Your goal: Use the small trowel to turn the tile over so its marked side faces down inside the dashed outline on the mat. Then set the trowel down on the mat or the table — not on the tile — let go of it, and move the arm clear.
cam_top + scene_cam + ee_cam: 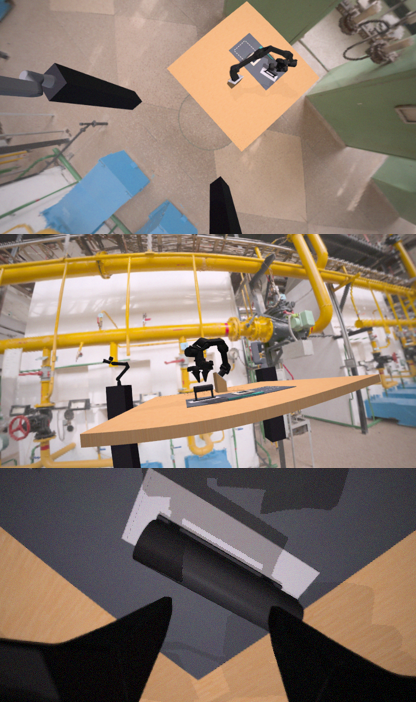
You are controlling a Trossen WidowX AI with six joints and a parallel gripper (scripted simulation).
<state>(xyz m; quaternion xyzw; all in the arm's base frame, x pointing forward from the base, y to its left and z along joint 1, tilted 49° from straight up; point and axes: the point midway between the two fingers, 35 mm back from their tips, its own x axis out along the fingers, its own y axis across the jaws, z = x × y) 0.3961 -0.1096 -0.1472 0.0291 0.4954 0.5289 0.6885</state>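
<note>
My gripper tip is 10 mm past the small trowel, 20 mm to the right of it and 70 mm above it. The rest, counted from my gripper tip: grey mat: 210 mm to the left, 130 mm below; then teal trowel: 140 mm ahead, 240 mm to the left, 100 mm below; then tile: 30 mm behind, 250 mm to the left, 100 mm below.
</note>
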